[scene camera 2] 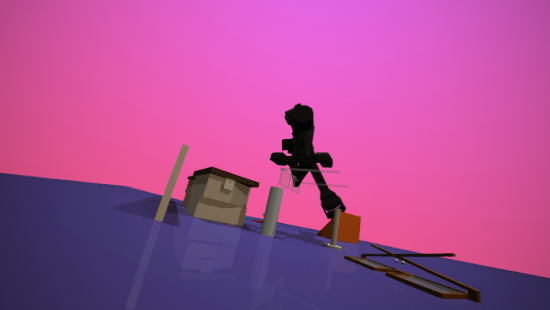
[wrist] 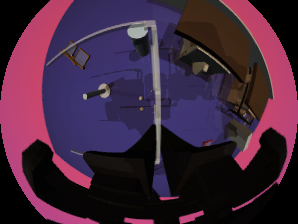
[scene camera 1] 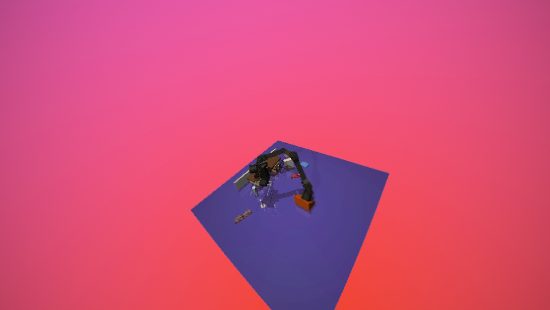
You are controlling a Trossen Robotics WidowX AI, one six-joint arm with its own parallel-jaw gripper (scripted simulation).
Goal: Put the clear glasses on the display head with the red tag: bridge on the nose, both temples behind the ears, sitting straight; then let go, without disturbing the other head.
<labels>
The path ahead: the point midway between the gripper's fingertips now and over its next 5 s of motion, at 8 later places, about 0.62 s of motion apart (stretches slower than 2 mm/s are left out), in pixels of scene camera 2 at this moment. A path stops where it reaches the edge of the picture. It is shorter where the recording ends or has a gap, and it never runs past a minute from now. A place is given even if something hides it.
The gripper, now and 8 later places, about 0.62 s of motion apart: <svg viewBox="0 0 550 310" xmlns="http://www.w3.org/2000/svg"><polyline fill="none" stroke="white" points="295,187 290,191 290,196 289,201 288,205 287,209 286,214 285,218 285,222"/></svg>
</labels>
